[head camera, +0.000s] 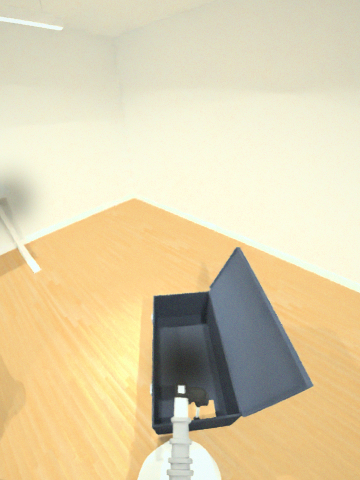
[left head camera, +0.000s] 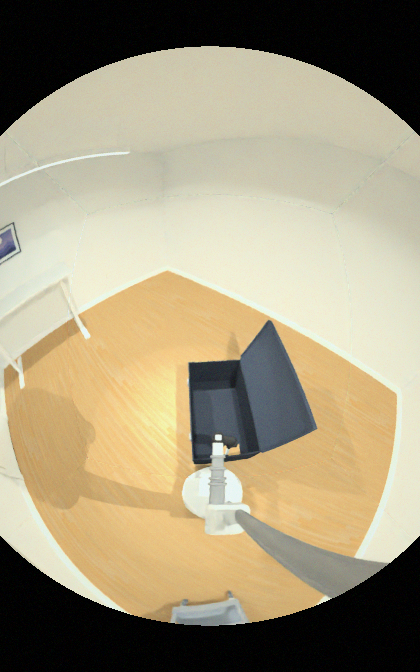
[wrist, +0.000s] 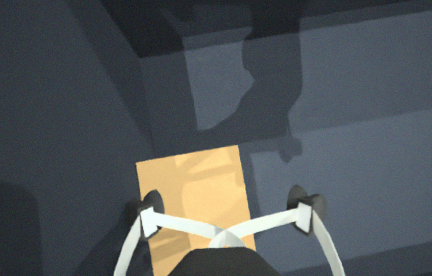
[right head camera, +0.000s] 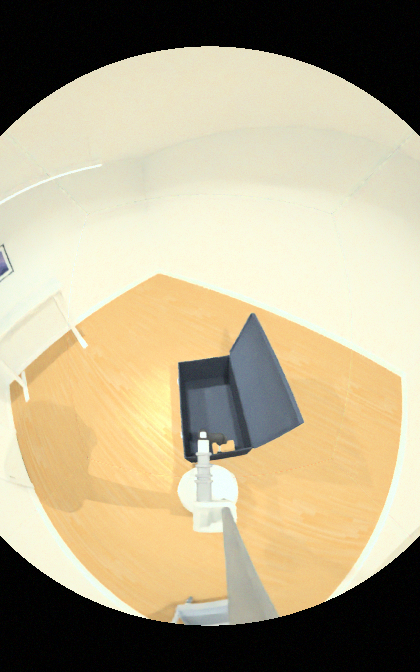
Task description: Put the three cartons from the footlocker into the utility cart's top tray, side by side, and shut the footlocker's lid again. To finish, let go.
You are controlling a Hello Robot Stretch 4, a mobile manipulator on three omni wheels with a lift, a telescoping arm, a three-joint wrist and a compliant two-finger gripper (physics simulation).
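Places are measured from the robot's base along level axes (x back, y right, z up), in centimetres.
Pixels of known places: gripper, fingertip midpoint: (wrist: 225,203).
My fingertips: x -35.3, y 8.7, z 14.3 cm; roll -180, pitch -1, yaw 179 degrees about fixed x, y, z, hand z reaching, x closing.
Behind a point stands the place of what it marks.
The dark blue footlocker (head camera: 180,306) @(x -103.3, y -2.1, z 14.4 cm) (left head camera: 214,372) (right head camera: 204,369) stands on the floor with its lid (head camera: 260,340) @(x -53.3, y 38.5, z 59.7 cm) (left head camera: 277,395) (right head camera: 265,385) swung open to the right. One tan carton (wrist: 215,200) @(x -34.5, y 9.0, z 11.2 cm) (head camera: 209,409) @(x -34.1, y 16.6, z 11.2 cm) (left head camera: 234,450) (right head camera: 230,445) lies inside at the near end. My gripper (wrist: 225,203) @(x -35.3, y 8.7, z 14.3 cm) is open and empty over it. In the wrist view the left fingertip overlaps the carton's left edge; the right one is well right of the carton. The carton's near part is hidden by the gripper. The other two cartons do not show. A grey tray-like part, seemingly the utility cart (left head camera: 206,606) (right head camera: 202,606), is cut off at the bottom.
My arm (head camera: 180,450) @(x -13.8, y 0.1, z 55.9 cm) (left head camera: 217,480) (right head camera: 203,480) reaches over the footlocker's near wall. A white table (left head camera: 37,295) (right head camera: 32,310) stands by the left wall. Walls meet in a corner beyond the footlocker, and one runs behind the open lid.
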